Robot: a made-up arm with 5 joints.
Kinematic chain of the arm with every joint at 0, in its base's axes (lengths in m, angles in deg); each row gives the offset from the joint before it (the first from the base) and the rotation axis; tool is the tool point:
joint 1: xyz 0 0 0.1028 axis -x
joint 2: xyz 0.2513 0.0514 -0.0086 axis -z
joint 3: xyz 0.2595 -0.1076 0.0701 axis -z
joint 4: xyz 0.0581 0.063 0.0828 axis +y
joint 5: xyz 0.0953 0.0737 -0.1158 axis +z
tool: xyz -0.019 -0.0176 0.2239
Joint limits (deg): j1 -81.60..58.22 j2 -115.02..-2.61 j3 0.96..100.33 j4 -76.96..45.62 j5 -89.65..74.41
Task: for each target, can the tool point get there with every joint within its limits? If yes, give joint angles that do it. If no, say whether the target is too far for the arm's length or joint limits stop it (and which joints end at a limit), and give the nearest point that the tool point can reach.
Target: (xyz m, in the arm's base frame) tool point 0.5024 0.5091 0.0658
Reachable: yes | joints 32.55 -75.45 46.56 6.06 26.94
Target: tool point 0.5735 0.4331 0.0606
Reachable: yes | joints 35.95 -50.17 13.80 18.14 27.04
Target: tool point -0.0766 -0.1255 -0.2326
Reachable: no: joint limits stop it (at a limit: joint 1, joint 2, joint 3, joint 4, joint 5) | nearest point 0.0197 0.3725 -0.1861 | short by 0.509 m
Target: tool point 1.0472 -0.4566 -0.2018
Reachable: no: too far | nearest point 0.7118 -0.2389 -0.0275 | short by 0.436 m
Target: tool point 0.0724 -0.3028 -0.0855
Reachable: no: joint limits stop it (at a limit: joint 1, joint 2, joint 3, joint 4, joint 5) | nearest point 0.1091 -0.2064 0.3774 | short by 0.474 m
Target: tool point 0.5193 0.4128 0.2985
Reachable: yes | joints 9.73 -57.11 25.58 -8.77 -1.74
